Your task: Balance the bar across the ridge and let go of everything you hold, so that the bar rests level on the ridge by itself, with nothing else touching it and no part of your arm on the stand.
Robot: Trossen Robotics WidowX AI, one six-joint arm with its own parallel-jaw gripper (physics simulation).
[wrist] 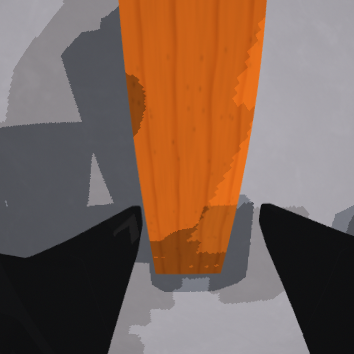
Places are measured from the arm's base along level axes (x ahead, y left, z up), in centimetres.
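Pixels of known places: gripper, between the fingertips: (200, 213).
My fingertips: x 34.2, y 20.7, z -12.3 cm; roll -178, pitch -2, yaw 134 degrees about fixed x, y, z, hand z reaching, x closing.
Behind a point stands the place of what it marks.
The orange wood-grained bar (192, 110) @[x 31.3, y 17.1, z -8.9 cm] runs from the top edge of the wrist view down to a narrow end at lower centre. It tapers towards that end, which looks farther from the camera; its other end is out of view. My gripper (200, 213) @[x 34.2, y 20.7, z -12.3 cm] is open, with one black finger on each side of the bar's lower part. A gap shows between the bar and each fingertip, narrower on the left. Nothing is held. The stand and its ridge do not show, so what bears the bar's upper part cannot be told.
The pale grey table top (305, 125) @[x 27.5, y 21.8, z -13.2 cm] lies around the bar. Dark shadows of the arm and the bar fall on it, mostly at the left and around the bar's lower end. A small bluish-grey shaded patch shows at the right edge.
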